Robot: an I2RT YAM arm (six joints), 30 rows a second.
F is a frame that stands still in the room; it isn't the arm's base.
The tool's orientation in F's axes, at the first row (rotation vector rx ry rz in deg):
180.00, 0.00, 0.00
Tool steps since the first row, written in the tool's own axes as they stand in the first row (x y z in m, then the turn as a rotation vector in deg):
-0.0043, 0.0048, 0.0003, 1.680, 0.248, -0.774
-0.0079, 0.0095, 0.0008, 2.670, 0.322, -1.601
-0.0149, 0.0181, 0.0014, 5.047, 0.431, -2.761
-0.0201, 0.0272, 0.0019, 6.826, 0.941, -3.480
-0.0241, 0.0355, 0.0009, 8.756, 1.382, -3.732
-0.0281, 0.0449, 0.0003, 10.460, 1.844, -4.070
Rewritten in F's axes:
-0.0043, -0.0048, -0.0003, 1.680, -0.248, 0.774
-0.0079, -0.0095, -0.0008, 2.670, -0.322, 1.601
-0.0149, -0.0181, -0.0014, 5.047, -0.431, 2.761
-0.0201, -0.0272, -0.0019, 6.826, -0.941, 3.480
-0.0241, -0.0355, -0.0009, 8.756, -1.382, 3.732
-0.0281, -0.0449, -0.0003, 10.460, -1.844, 4.070

